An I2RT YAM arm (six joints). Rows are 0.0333 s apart.
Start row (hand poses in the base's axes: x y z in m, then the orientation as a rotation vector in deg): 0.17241, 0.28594, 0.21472, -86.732, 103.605, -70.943
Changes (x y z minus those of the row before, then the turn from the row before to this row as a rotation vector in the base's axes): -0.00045, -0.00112, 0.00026, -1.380, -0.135, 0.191; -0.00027, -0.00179, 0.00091, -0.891, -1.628, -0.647; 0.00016, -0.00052, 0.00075, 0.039, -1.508, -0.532; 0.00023, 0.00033, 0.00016, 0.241, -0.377, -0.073; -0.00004, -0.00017, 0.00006, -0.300, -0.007, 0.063; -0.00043, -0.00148, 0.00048, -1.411, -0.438, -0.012; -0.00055, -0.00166, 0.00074, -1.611, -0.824, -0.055; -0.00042, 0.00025, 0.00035, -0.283, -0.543, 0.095; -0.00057, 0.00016, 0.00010, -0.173, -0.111, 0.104; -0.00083, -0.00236, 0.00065, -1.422, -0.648, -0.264; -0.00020, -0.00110, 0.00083, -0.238, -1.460, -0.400
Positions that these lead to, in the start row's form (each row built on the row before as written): 0.17196, 0.28482, 0.21498, -87.497, 102.831, -72.420; 0.17169, 0.28303, 0.21589, -86.054, 102.104, -74.567; 0.17185, 0.28251, 0.21664, -84.291, 101.689, -75.571; 0.17208, 0.28284, 0.21680, -83.769, 101.621, -75.542; 0.17204, 0.28267, 0.21686, -83.968, 101.432, -75.835; 0.17161, 0.28119, 0.21734, -84.312, 100.573, -77.572; 0.17106, 0.27953, 0.21808, -84.362, 99.408, -79.734; 0.17064, 0.27978, 0.21843, -84.065, 98.857, -80.260; 0.17007, 0.27994, 0.21853, -84.121, 98.610, -80.446; 0.16924, 0.27758, 0.21918, -84.082, 97.805, -82.408; 0.16904, 0.27648, 0.22001, -82.545, 97.199, -83.586
